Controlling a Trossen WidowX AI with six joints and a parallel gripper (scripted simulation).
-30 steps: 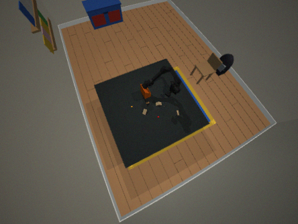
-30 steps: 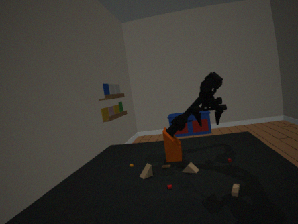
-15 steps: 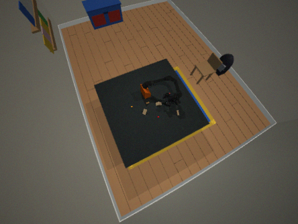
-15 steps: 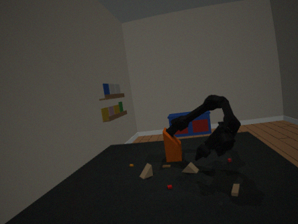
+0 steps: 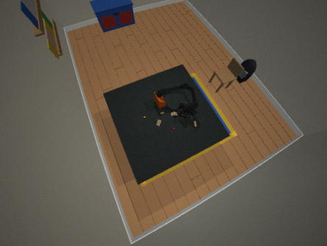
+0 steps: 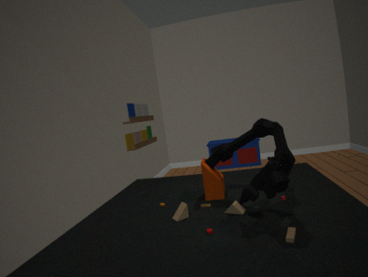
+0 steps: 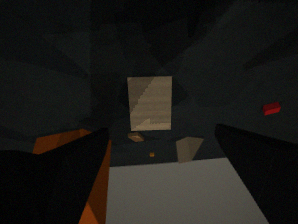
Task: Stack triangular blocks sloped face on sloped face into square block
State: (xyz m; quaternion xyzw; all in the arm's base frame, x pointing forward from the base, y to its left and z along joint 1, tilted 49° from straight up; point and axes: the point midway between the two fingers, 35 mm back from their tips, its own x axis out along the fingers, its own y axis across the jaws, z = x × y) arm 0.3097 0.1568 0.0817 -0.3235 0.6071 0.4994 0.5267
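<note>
Now: gripper tip 40 mm to the left of the tan square block, 40 mm above it and 30 mm past it. Also, from my gripper tip: tan piece: 230 mm ahead, 130 mm to the left, 50 mm below; then orange cube: 410 mm to the right, 180 mm behind, 60 mm below.
</note>
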